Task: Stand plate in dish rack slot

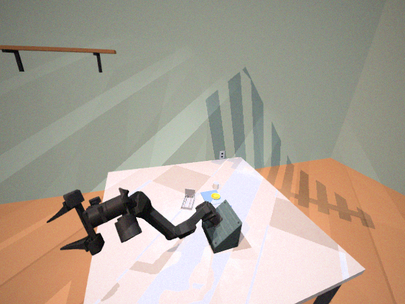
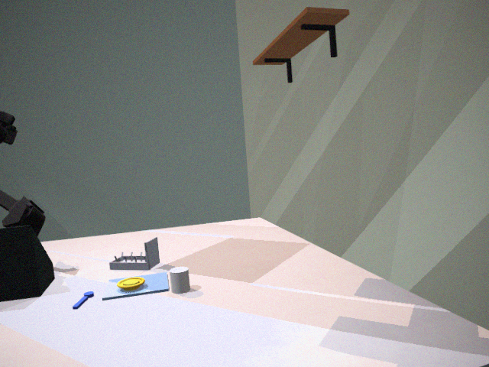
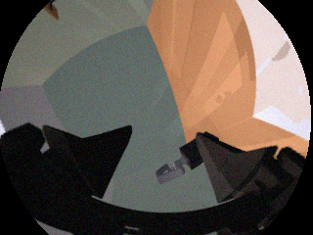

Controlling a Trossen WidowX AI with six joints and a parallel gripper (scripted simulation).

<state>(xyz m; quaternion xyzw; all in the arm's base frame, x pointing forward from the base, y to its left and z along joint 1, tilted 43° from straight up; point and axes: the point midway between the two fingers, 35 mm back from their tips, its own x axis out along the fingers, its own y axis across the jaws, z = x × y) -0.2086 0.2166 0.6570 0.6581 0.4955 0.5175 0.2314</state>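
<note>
The yellow plate is 780 mm to the right of my gripper tip, 470 mm ahead of it and 420 mm below it. From my gripper tip the other things lie so: blue spoon: 800 mm to the right, 440 mm below, 360 mm ahead; then grey cup: 840 mm to the right, 580 mm ahead, 420 mm below; then grey dish rack: 580 mm to the right, 480 mm ahead, 420 mm below.
</note>
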